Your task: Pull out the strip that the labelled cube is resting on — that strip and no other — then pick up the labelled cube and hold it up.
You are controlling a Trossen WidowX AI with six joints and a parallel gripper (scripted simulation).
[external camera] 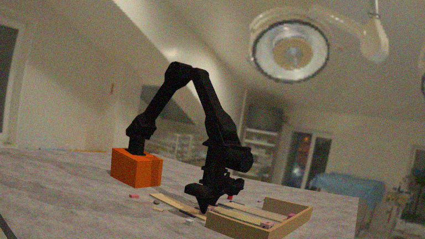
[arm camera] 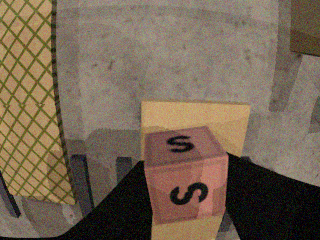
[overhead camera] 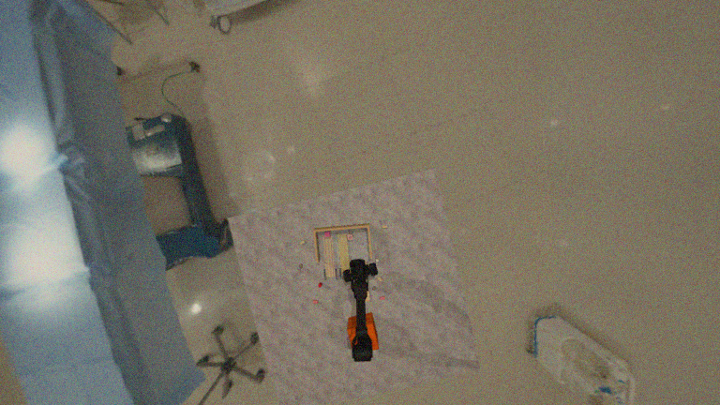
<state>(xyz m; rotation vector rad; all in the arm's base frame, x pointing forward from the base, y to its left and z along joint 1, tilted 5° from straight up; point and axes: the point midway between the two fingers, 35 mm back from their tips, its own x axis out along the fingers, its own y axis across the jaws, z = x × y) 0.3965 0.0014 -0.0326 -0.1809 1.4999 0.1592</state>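
My gripper tip is now 30 mm short of the beige cube, 100 mm to the left of it and 10 mm above it.
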